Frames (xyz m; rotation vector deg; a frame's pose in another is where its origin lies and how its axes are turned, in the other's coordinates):
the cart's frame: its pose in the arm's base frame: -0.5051 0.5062 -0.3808 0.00 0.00 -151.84
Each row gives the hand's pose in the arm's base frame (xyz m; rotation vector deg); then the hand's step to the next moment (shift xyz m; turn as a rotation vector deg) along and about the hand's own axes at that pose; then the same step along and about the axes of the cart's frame.
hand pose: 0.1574 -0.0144 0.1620 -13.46 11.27 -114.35
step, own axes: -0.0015 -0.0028 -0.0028 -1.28 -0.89 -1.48
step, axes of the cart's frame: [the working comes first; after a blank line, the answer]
step, axes of the arm's base frame: -0.0025 0.0026 -0.0021 -0.62 1.58 -1.31

0.0010 -0.0035 -0.0021 -0.20 -1.69 -1.31
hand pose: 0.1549 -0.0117 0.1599 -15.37 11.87 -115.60
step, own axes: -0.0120 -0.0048 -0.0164 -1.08 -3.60 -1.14
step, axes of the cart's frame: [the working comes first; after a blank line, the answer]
step, axes of the arm's base frame: -0.0035 0.0134 -0.0157 -2.94 2.59 -0.26

-0.0032 -0.0134 -0.0157 1.37 -3.67 -0.26
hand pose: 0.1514 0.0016 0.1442 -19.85 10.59 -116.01
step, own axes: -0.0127 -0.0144 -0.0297 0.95 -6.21 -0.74
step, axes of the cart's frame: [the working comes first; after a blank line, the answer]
step, axes of the arm's base frame: -0.0162 0.0173 -0.0262 -5.88 2.00 1.18

0.0061 -0.0230 -0.0262 4.24 -4.54 1.18
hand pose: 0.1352 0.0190 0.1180 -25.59 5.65 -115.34
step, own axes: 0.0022 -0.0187 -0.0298 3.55 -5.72 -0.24
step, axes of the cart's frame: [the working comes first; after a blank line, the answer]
step, axes of the arm's base frame: -0.0272 0.0032 -0.0222 -6.35 -0.44 2.21

0.0224 -0.0157 -0.0222 5.80 -2.61 2.21
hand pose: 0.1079 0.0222 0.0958 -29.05 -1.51 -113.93
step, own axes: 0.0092 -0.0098 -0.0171 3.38 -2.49 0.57
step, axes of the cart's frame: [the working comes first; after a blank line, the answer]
step, axes of the arm's base frame: -0.0177 -0.0074 -0.0103 -3.22 -1.60 2.24

0.0191 -0.0018 -0.0103 3.59 -0.11 2.24
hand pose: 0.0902 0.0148 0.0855 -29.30 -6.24 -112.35
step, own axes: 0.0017 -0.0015 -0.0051 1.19 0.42 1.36
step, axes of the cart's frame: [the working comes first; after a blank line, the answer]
step, axes of the arm's base frame: -0.0035 -0.0023 -0.0037 0.37 -0.78 1.64

0.0042 0.0004 -0.0037 0.05 0.86 1.64
